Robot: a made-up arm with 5 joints. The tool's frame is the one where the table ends.
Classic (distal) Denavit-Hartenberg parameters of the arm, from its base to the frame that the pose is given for. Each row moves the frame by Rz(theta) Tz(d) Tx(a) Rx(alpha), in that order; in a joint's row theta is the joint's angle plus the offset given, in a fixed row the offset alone. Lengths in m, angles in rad.
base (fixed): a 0; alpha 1.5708; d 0.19; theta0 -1.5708
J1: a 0.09; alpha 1.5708; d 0.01; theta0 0
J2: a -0.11; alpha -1.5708; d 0.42; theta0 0
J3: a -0.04; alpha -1.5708; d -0.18; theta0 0
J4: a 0.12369; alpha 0; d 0; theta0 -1.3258
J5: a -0.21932; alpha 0; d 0; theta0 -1.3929
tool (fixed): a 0; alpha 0; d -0.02; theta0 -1.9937
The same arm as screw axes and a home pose.
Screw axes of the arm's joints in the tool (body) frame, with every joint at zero. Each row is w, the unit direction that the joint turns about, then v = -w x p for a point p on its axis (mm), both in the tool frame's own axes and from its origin. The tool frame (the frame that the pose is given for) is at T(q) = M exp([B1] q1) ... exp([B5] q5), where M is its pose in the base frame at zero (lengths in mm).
B1: w -1 -0.000015 0 v 0 -440 170
B2: w 0 0 -1 v -80 -150 0
B3: w -1 -0.000015 0 v 0 -20 190
B4: w 0 0 1 v 230 -30 0
B5: w 0 0 1 v 200 90 0
M: xyz 140 -170 -250 (mm) rpy 0 0 0 (rad, as in URDF)

